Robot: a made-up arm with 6 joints.
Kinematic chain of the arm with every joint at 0, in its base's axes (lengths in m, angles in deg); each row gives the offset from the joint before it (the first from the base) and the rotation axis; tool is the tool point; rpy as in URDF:
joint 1: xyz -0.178 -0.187 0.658 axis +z
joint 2: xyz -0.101 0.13 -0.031 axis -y
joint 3: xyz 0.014 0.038 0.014 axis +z
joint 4: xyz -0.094 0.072 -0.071 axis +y
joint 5: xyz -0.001 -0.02 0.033 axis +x
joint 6: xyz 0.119 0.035 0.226 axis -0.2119 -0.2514 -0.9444
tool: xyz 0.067 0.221 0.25 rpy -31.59 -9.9 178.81
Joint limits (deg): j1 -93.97..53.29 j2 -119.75..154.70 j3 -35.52..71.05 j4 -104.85..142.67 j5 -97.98..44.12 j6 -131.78..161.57
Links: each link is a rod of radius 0.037 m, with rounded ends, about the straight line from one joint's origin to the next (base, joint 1, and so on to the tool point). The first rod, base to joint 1, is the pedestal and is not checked.
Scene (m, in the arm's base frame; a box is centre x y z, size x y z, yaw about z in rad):
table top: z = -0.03
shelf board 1: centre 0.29 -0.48 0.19 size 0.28 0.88 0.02 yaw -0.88
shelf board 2: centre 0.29 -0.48 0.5 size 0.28 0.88 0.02 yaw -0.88
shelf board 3: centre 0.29 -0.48 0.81 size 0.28 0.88 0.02 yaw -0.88
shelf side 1: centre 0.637 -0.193 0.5 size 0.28 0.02 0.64 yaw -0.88
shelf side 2: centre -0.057 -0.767 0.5 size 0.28 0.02 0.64 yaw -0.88
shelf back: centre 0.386 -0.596 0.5 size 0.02 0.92 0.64 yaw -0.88
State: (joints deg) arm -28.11 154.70 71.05 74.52 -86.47 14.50
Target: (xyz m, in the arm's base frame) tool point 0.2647 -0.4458 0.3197
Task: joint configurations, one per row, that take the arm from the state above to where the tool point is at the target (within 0.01 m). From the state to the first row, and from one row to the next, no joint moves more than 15 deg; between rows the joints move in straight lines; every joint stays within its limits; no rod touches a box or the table.
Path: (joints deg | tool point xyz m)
1: -26.92 154.70 57.79 78.05 -76.35 13.97 | 0.4390 -0.1099 0.6595
2: -25.73 154.70 44.53 81.59 -66.23 13.44 | 0.4302 0.1147 0.6857
3: -24.55 154.70 31.27 85.12 -56.10 12.91 | 0.3411 0.3141 0.7490
4: -27.71 143.59 44.20 81.37 -56.12 2.09 | 0.4079 0.1869 0.5868
5: -30.86 132.49 57.12 77.62 -56.13 -8.72 | 0.3959 0.0683 0.4136
6: -42.15 128.73 59.77 80.91 -70.56 2.50 | 0.3929 -0.2118 0.3583
7: -53.44 124.97 62.41 84.20 -85.00 13.73 | 0.2647 -0.4458 0.3197

